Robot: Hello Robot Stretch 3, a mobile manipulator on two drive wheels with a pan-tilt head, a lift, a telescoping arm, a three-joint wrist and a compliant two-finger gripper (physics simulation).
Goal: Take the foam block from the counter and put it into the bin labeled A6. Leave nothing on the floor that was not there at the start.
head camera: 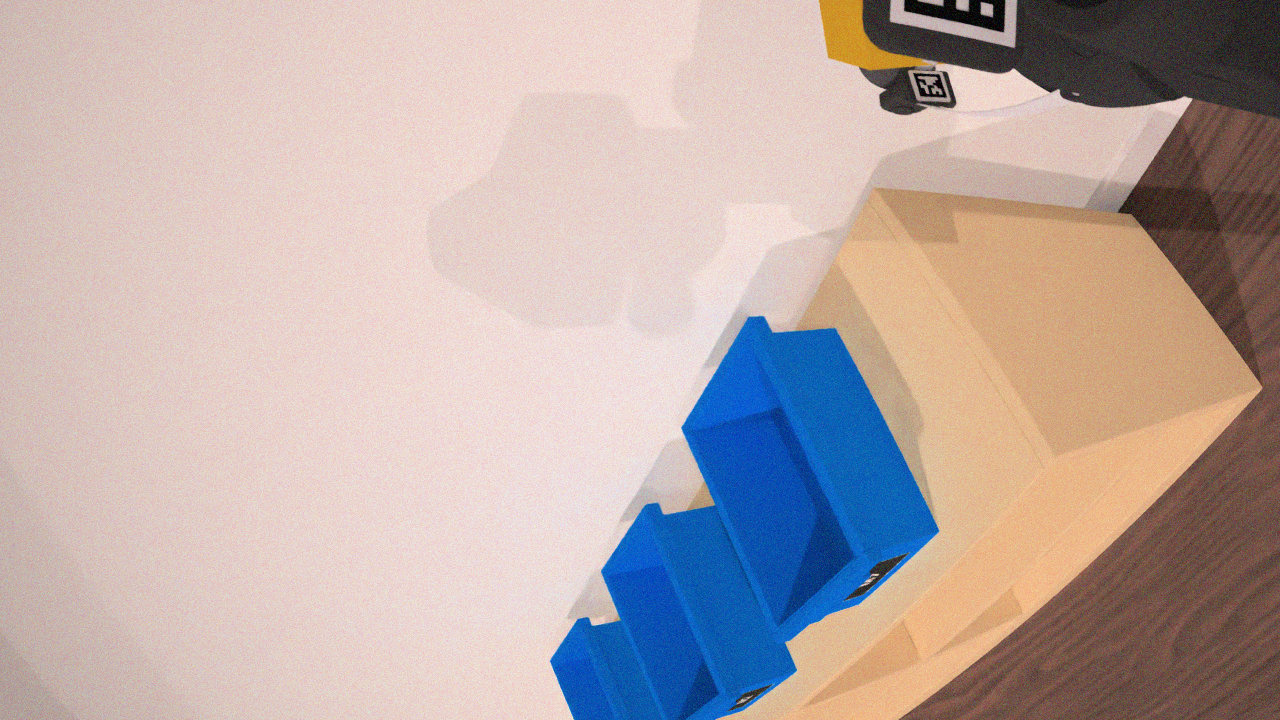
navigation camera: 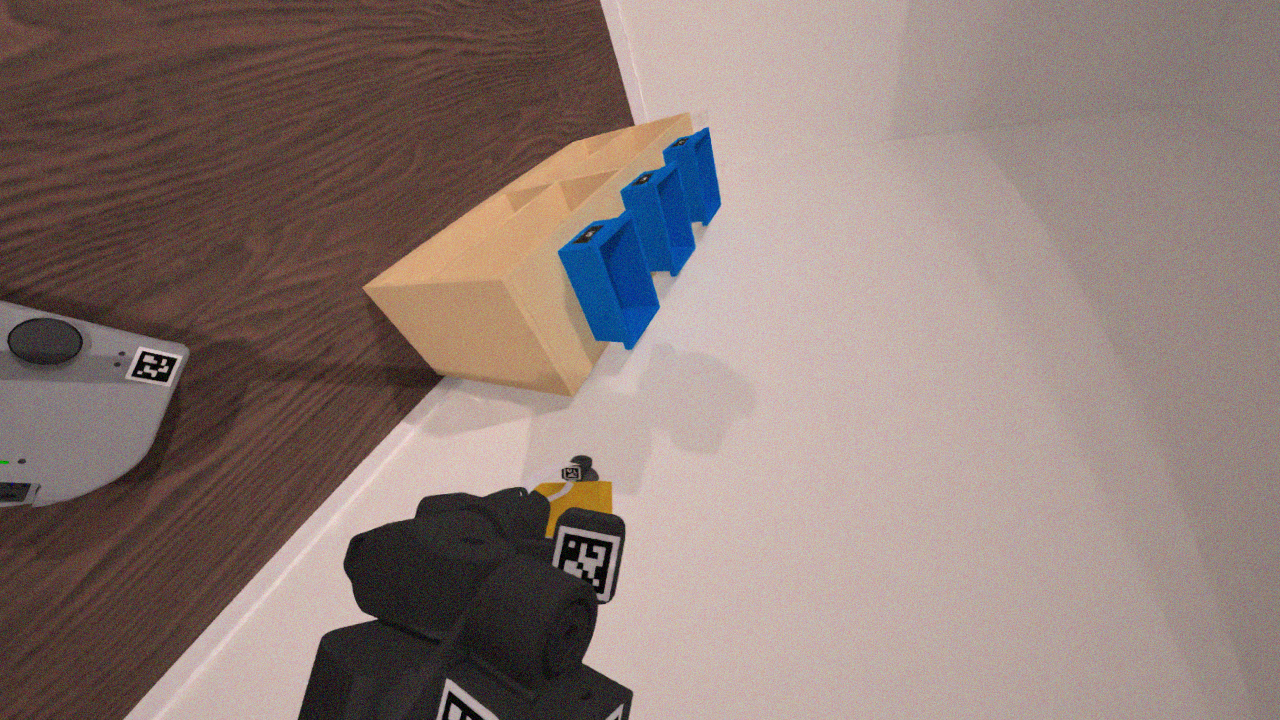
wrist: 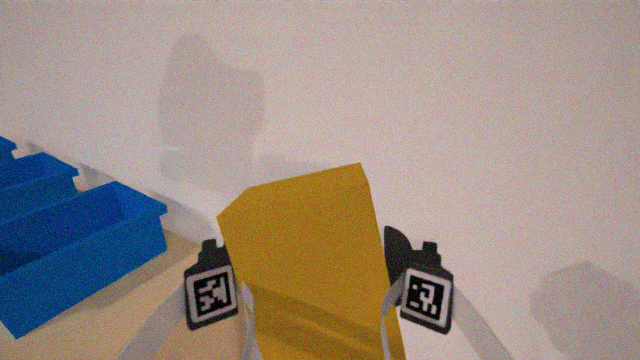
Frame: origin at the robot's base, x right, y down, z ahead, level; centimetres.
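Seen in the pictures: gripper, fingertip midpoint: [navigation camera: 578, 507]; robot's base at its link origin: [navigation camera: 48, 339].
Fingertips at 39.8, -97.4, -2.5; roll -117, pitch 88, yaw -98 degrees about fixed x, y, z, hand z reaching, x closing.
Offsets run from my fingertips to a thing's middle, as dx, dy, dz. Level surfaces: height alone.
A yellow foam block @[-3.0, -0.8, -0.1] [head camera: 845, 34] [navigation camera: 586, 497] [wrist: 305, 225] is held between the two fingers of my gripper [wrist: 320, 247]. In the head view the block is partly cut off at the top edge and hidden by the wrist. The held block is in the air beyond the near end of the wooden counter [head camera: 1083, 313] [navigation camera: 456, 326] [wrist: 175, 257], close to the white wall. Three blue bins stand in a row on it: a near bin @[+36.4, +30.3, +48.9] [head camera: 850, 429] [navigation camera: 586, 291] [wrist: 100, 270], a middle bin @[+53.3, +30.3, +79.3] [head camera: 729, 586] [navigation camera: 642, 219] [wrist: 50, 192] and a far bin @[+70.2, +30.3, +109.8] [head camera: 622, 671] [navigation camera: 684, 179] [wrist: 5, 150]. Their labels are too small to read.
The white wall [head camera: 313, 358] [navigation camera: 895, 402] [wrist: 475, 125] runs behind the bins. The dark wooden floor @[dy +97.3] [head camera: 1136, 608] [navigation camera: 268, 179] lies in front of the counter. My grey base [navigation camera: 80, 420] is at the left of the navigation view.
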